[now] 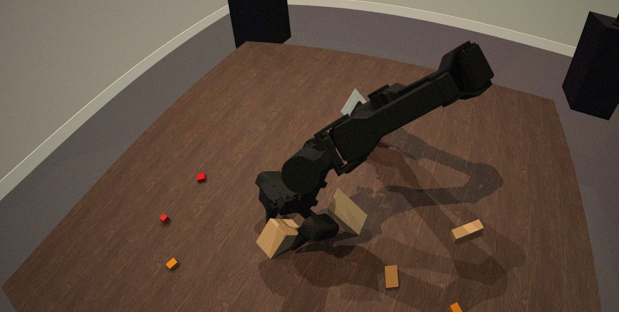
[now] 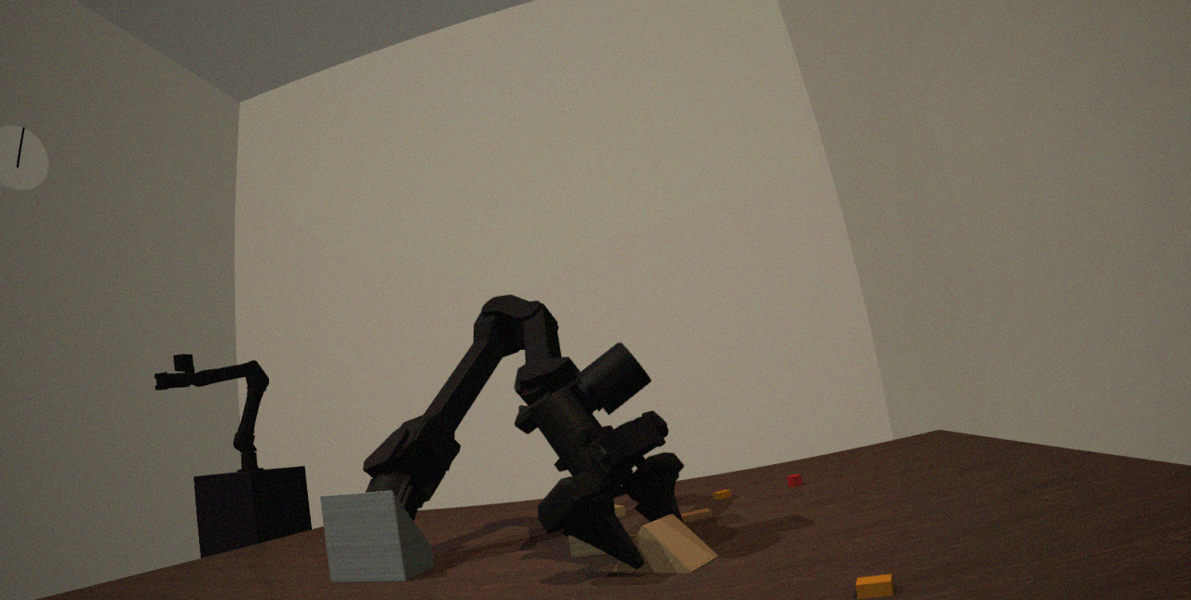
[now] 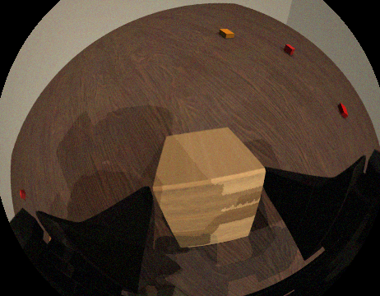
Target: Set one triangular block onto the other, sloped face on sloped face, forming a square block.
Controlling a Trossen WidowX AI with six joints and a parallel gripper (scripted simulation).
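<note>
Right now my gripper tip is 90 mm past the tan wooden triangular block, 90 mm to the right of it and 10 mm below it. The rest, counted from my gripper tip: tan plank: 140 mm behind, 360 mm to the left; then tan triangular block: 10 mm above.
</note>
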